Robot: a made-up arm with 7 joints.
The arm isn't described. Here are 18 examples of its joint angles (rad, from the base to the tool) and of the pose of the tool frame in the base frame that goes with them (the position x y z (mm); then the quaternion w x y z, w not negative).
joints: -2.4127 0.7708 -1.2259 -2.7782 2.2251 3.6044 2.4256
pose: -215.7 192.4 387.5 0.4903 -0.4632 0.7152 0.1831
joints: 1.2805 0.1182 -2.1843 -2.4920 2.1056 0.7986 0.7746
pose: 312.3 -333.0 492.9 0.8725 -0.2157 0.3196 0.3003
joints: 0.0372 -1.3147 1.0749 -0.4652 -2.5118 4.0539 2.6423
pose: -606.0 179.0 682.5 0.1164 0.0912 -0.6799 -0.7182
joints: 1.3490 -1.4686 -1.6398 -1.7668 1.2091 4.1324 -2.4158
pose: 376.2 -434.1 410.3 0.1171 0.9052 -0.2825 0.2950
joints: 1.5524 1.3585 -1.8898 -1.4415 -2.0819 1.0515 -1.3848
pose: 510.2 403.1 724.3 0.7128 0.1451 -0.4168 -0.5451
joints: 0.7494 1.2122 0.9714 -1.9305 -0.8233 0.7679 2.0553
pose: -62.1 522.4 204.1 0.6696 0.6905 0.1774 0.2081
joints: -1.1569 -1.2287 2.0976 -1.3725 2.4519 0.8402 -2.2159
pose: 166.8 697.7 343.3 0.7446 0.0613 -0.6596 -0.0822
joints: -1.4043 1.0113 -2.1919 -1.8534 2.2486 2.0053 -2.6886
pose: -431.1 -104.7 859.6 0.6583 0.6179 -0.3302 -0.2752
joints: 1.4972 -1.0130 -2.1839 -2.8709 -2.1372 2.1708 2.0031
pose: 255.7 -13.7 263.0 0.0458 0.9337 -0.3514 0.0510
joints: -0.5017 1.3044 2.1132 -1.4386 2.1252 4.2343 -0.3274
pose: 496.2 169.7 748.6 0.3954 -0.5592 0.6506 0.3281
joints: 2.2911 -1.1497 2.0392 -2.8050 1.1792 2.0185 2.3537
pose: -252.0 -198.7 281.8 0.2105 -0.9059 -0.2966 -0.2172
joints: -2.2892 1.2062 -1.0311 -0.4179 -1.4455 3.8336 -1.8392
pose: -535.6 -421.7 556.9 0.0121 -0.4438 -0.6950 0.5656
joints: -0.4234 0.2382 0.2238 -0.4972 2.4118 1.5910 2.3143
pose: 402.1 -120.3 1102.8 0.5650 -0.4433 0.1745 0.6736
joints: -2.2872 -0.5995 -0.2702 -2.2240 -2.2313 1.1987 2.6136
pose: -347.3 -160.6 816.1 0.8574 -0.4837 -0.1642 -0.0630
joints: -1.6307 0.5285 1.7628 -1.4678 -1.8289 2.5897 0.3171
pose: 499.4 -115.9 877.9 0.4610 0.6822 0.1571 0.5453
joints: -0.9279 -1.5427 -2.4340 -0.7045 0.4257 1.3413 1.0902
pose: -606.5 425.6 197.0 0.4581 0.5777 0.4968 -0.4578
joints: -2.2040 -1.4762 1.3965 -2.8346 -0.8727 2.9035 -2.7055
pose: 258.9 -242.0 451.5 0.2737 -0.0935 -0.6601 0.6933
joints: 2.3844 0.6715 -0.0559 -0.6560 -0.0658 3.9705 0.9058
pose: -419.9 410.6 814.2 0.9677 -0.1552 -0.1962 0.0309
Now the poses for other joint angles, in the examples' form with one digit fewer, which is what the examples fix.
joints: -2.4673 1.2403 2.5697 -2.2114 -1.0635 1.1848 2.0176
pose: 215 -204 869 0.063 0.512 -0.833 0.199
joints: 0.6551 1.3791 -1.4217 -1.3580 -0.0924 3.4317 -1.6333
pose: 689 -28 468 0.677 0.172 0.708 -0.102
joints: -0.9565 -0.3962 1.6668 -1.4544 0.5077 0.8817 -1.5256
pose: 309 491 790 0.164 -0.381 -0.872 0.261
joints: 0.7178 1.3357 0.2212 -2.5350 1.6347 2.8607 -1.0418
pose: 64 102 41 0.039 0.907 0.068 -0.413
